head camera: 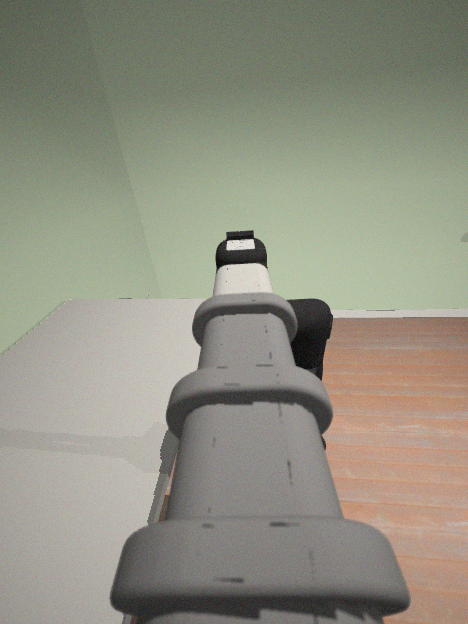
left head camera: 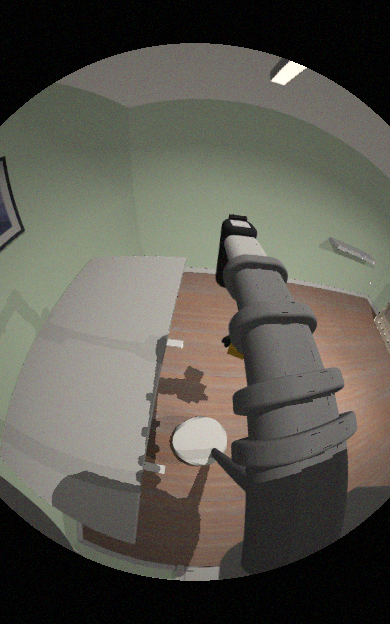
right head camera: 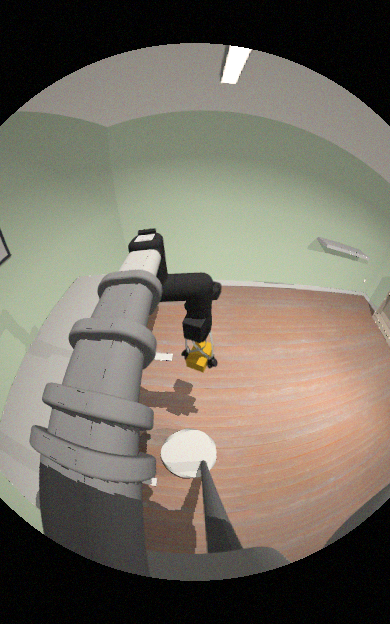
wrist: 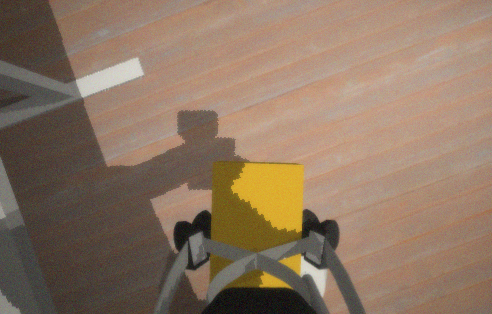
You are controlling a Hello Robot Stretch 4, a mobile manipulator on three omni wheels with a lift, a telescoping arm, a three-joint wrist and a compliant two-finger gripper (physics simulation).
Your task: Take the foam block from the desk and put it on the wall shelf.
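Observation:
The yellow foam block (right head camera: 199, 357) (wrist: 267, 200) is held between the two dark fingertips of my gripper (right head camera: 199, 359) (wrist: 255, 228), high above the wooden floor to the right of the desk. In the left head camera view a corner of the block (left head camera: 235, 350) shows beside the arm. The pale grey desk (head camera: 75, 372) (left head camera: 100, 300) (right head camera: 25, 400) is on the left. The wall shelf (left head camera: 351, 251) (right head camera: 343, 249), a thin grey board, is on the green wall at the right, well apart from the gripper. The shelf's edge is barely in the head camera view.
A round white disc (left head camera: 199, 440) (right head camera: 188, 453) is low beside the desk, near the base. A beige piece of furniture (right head camera: 385, 317) stands at the far right edge. The telescoping arm (head camera: 251, 463) is extended toward the far wall. A framed picture (left head camera: 7, 215) hangs at the left.

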